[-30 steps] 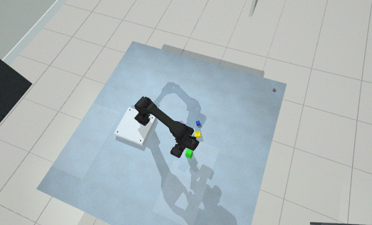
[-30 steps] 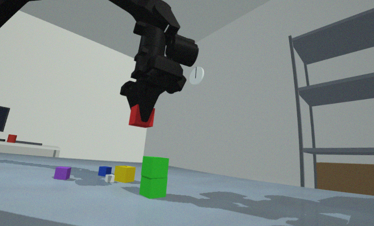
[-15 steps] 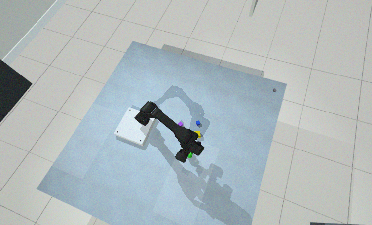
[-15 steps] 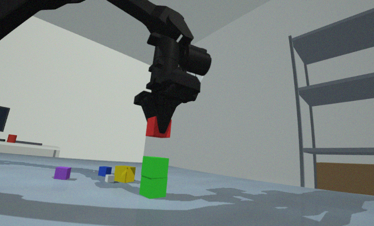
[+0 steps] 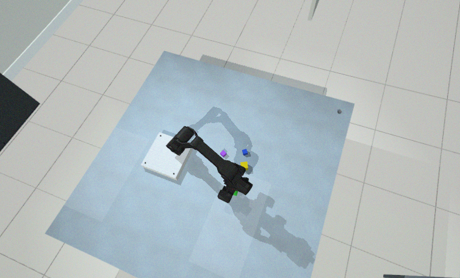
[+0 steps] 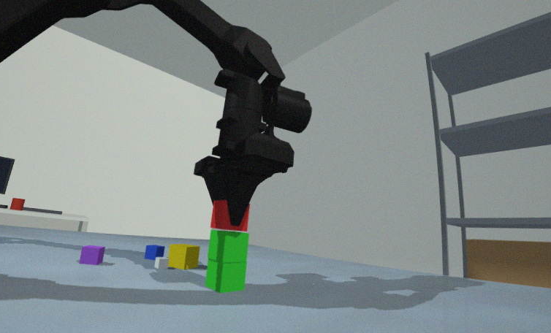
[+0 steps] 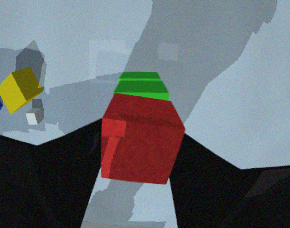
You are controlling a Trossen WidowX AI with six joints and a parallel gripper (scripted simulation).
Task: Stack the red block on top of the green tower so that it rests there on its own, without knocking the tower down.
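My gripper tip is now 1 cm below the red block. The rest, counted from my gripper tip: small white block (13 cm to the left, 7 cm below, 6 cm behind); then yellow block (15 cm to the left, 6 cm below, 2 cm behind); then purple block (16 cm behind, 15 cm to the left, 7 cm below).
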